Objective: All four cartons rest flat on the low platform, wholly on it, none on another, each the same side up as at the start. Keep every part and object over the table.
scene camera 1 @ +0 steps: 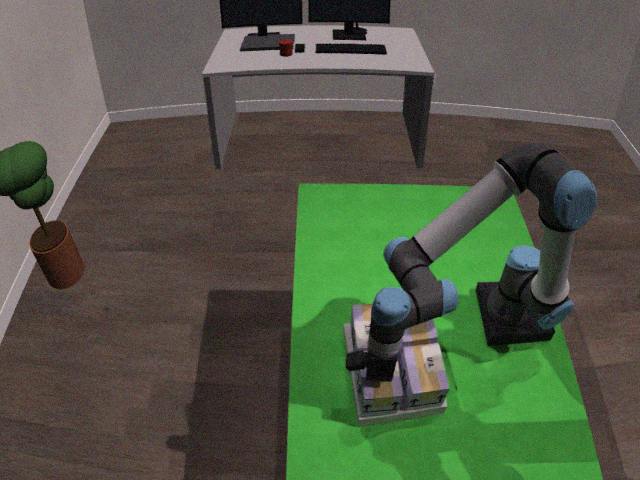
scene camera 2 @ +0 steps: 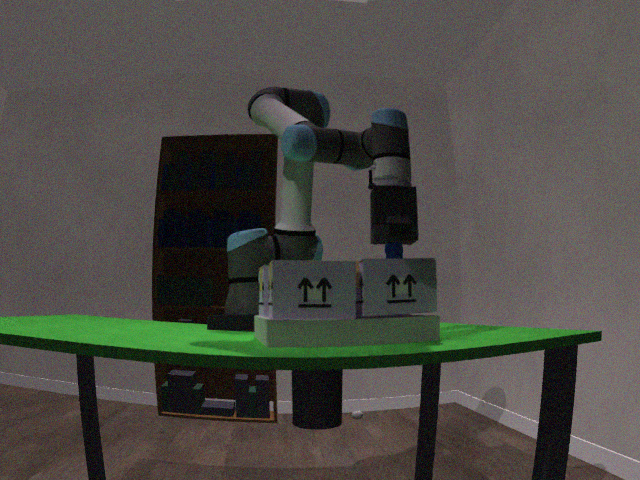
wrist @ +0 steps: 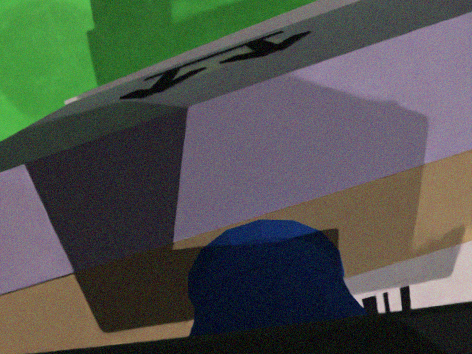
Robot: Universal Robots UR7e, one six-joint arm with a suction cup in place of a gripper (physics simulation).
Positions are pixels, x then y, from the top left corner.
carton: scene camera 1; scene camera 2 384, 286; wrist
same spot on carton: (wrist: 347, 124) = (scene camera 1: 365, 367)
